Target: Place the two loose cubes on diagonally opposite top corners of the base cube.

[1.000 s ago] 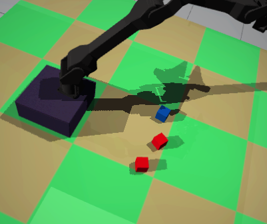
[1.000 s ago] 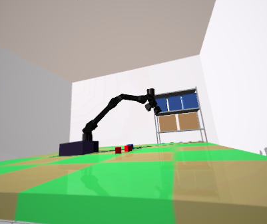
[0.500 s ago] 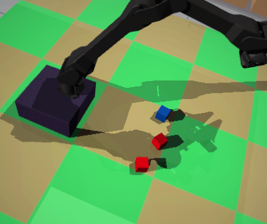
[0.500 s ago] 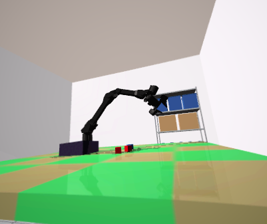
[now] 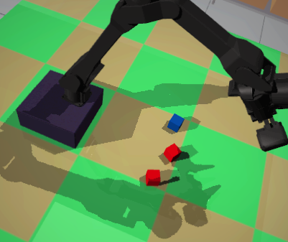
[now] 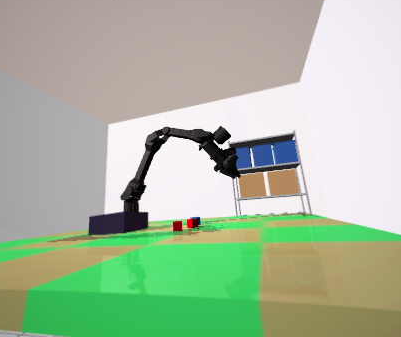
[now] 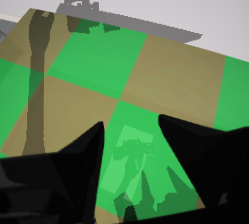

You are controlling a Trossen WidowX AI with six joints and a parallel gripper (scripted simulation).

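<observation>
My gripper tip is now 220 mm past the blue base cube and 180 mm above it.
</observation>
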